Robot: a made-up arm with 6 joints.
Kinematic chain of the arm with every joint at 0, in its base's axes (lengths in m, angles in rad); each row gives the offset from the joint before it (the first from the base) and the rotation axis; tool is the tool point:
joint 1: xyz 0 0 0.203 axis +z
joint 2: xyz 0 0.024 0 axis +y
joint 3: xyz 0 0 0.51 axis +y
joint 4: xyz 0 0 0.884 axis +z
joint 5: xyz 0 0 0 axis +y
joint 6: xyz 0 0 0.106 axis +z
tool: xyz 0 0 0
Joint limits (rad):
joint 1: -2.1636..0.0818
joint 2: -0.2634..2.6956
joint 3: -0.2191..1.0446
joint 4: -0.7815..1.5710
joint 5: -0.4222..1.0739
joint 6: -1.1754..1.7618
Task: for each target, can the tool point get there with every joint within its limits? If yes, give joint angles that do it. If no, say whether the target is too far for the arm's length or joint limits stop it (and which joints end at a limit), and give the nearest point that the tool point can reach.
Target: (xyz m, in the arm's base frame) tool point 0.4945 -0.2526 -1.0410
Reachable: yes | joints -0.5510 2.1128 0.9021 1.1726 0.2024 0.8208
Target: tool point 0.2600 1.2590 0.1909
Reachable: no: joint limits stop it (at a limit: joint 1, joint 3, joint 5) | nearest point 1.2474 0.2167 0.1609 | short by 1.436 m
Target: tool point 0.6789 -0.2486 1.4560
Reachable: yes | joints -0.3697 0.2886 0.2769 -0.1328 0.8412 0.3404
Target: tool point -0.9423 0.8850 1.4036
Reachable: no: too far | nearest point -0.4569 0.4291 1.5440 | short by 0.681 m
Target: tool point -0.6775 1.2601 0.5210
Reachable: no: joint limits stop it (at a limit: joint 2, joint 3, joint 5) | nearest point -0.2968 0.5521 1.5440 | short by 1.301 m
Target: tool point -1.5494 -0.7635 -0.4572
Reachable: no: too far | nearest point -0.7743 -1.0749 -0.3802 | short by 0.839 m
